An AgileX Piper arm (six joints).
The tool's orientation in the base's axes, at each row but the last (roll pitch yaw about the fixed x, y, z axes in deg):
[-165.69, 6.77, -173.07]
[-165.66, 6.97, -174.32]
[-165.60, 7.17, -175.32]
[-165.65, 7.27, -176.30]
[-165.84, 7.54, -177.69]
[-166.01, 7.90, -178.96]
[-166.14, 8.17, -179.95]
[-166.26, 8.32, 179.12]
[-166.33, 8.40, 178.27]
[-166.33, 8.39, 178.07]
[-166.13, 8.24, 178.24]
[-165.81, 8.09, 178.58]
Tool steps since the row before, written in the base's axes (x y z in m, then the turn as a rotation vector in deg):
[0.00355, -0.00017, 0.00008, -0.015, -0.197, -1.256]
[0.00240, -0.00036, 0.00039, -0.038, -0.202, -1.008]
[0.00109, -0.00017, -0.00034, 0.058, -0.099, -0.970]
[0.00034, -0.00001, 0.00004, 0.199, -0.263, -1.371]
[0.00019, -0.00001, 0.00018, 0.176, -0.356, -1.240]
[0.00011, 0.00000, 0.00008, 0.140, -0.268, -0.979]
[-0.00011, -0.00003, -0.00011, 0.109, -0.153, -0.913]
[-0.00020, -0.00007, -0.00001, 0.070, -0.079, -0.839]
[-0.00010, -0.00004, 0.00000, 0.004, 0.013, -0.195]
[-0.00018, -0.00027, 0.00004, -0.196, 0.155, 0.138]
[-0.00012, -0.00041, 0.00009, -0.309, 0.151, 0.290]
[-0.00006, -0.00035, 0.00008, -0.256, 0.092, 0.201]
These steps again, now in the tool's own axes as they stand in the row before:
[-0.00349, -0.00050, 0.00047, 0.186, 0.119, 1.252]
[-0.00238, -0.00060, 0.00005, 0.180, 0.055, 1.011]
[-0.00102, -0.00013, 0.00052, 0.072, 0.141, 0.964]
[-0.00034, -0.00003, 0.00001, -0.007, 0.076, 1.408]
[-0.00021, -0.00005, -0.00014, 0.003, -0.046, 1.301]
[-0.00012, -0.00002, -0.00006, 0.001, -0.024, 1.024]
[0.00012, -0.00001, 0.00010, 0.022, 0.072, 0.929]
[0.00020, -0.00008, 0.00000, 0.051, 0.124, 0.835]
[0.00010, -0.00005, 0.00000, 0.025, 0.058, 0.185]
[0.00016, -0.00028, 0.00000, 0.179, 0.105, -0.196]
[0.00009, -0.00043, 0.00000, 0.269, 0.058, -0.356]
[0.00004, -0.00036, 0.00000, 0.227, 0.025, -0.249]

